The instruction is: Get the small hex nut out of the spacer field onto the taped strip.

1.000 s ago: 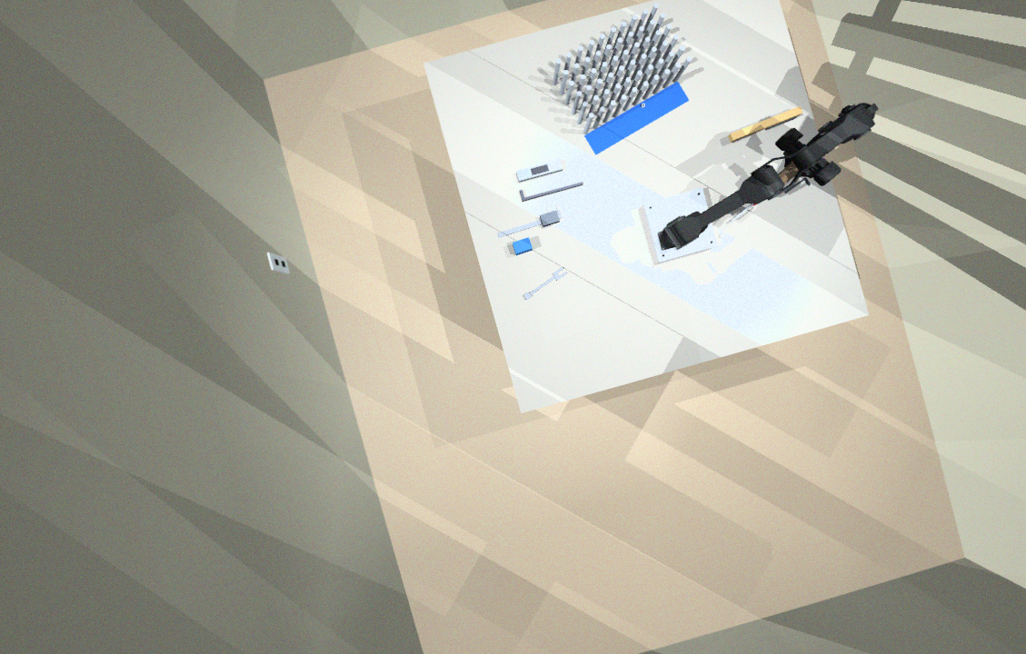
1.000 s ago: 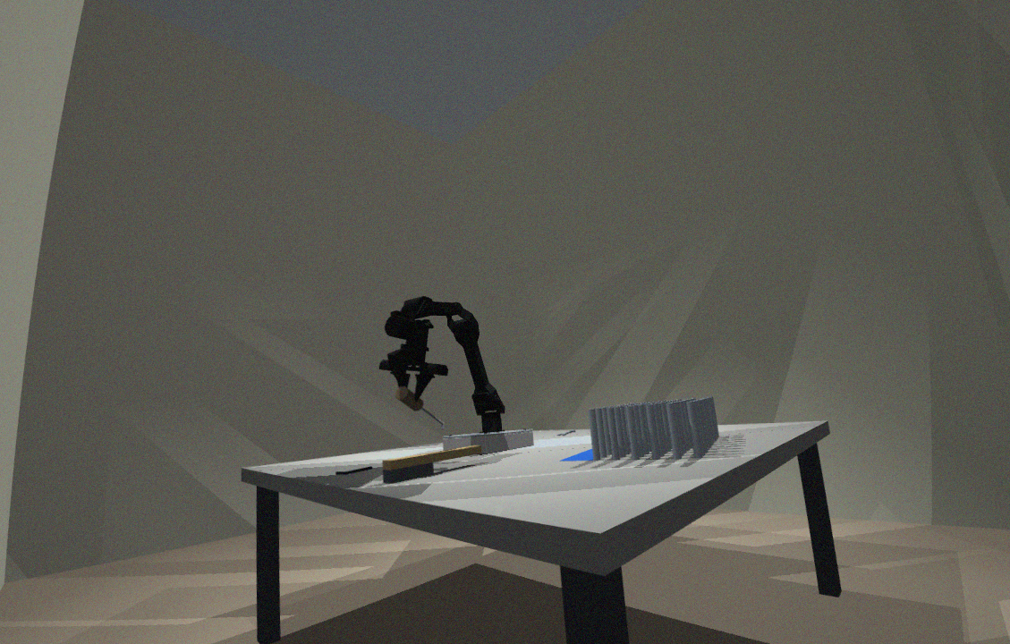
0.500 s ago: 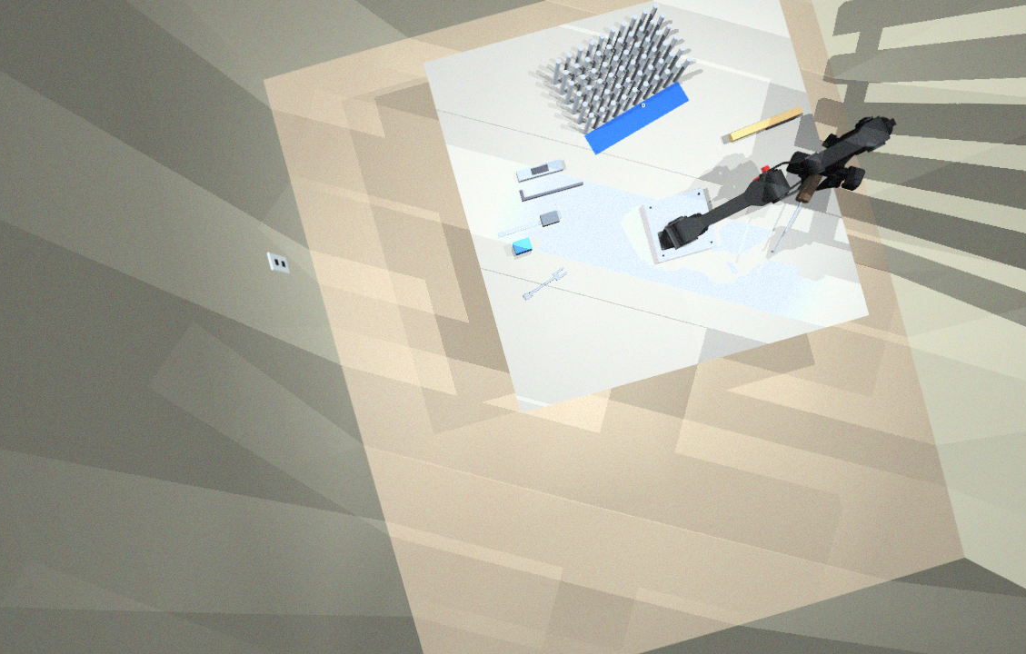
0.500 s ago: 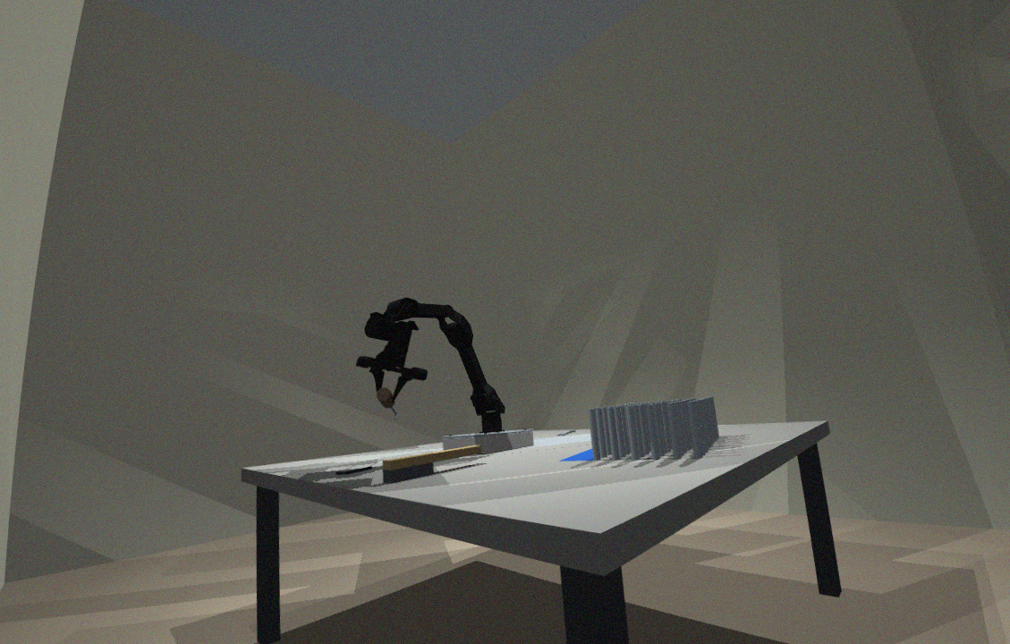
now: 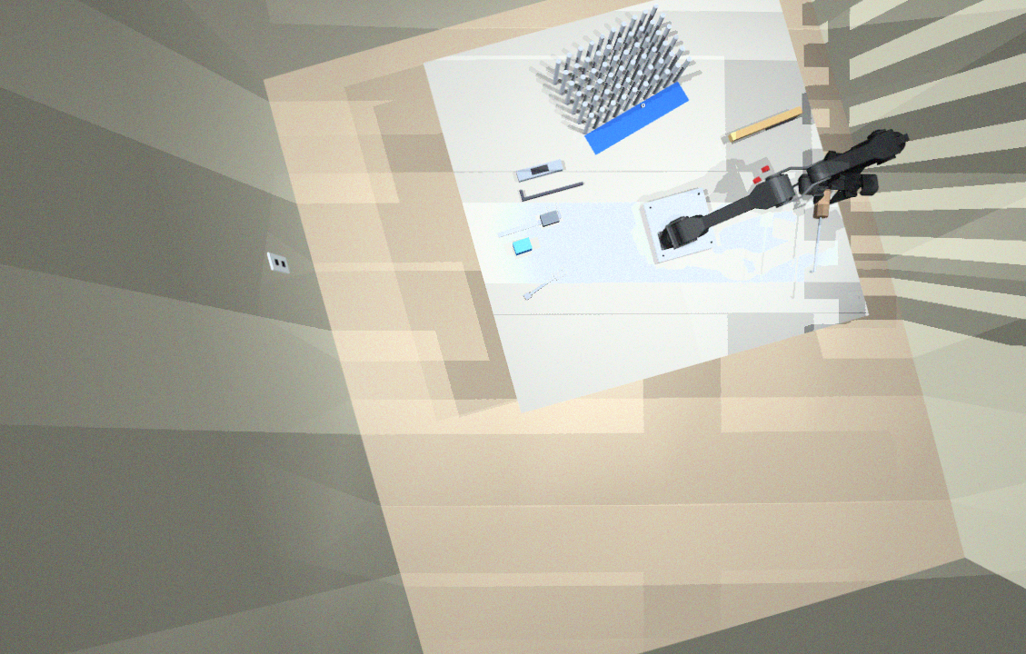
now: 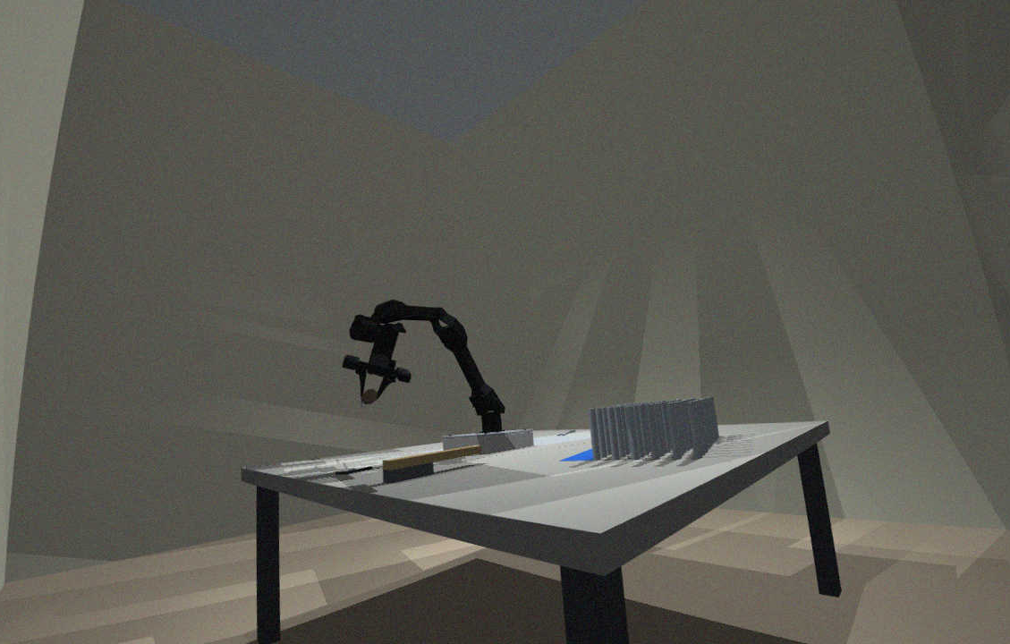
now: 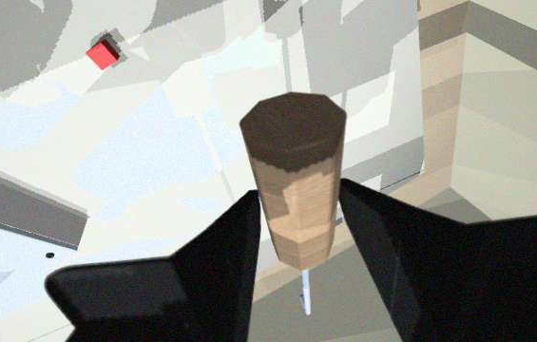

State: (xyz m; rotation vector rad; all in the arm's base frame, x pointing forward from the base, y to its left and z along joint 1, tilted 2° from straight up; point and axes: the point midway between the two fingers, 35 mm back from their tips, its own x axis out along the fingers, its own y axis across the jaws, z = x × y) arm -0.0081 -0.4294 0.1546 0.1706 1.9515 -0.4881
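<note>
Right now my gripper tip is 100 mm past the wooden-handled pick and 40 mm to the right of it. Round my gripper tip: grey bar: 380 mm ahead, 790 mm to the left, 170 mm below; then blue taped strip: 480 mm ahead, 400 mm to the left, 180 mm below; then blue block: 130 mm ahead, 920 mm to the left, 160 mm below.
</note>
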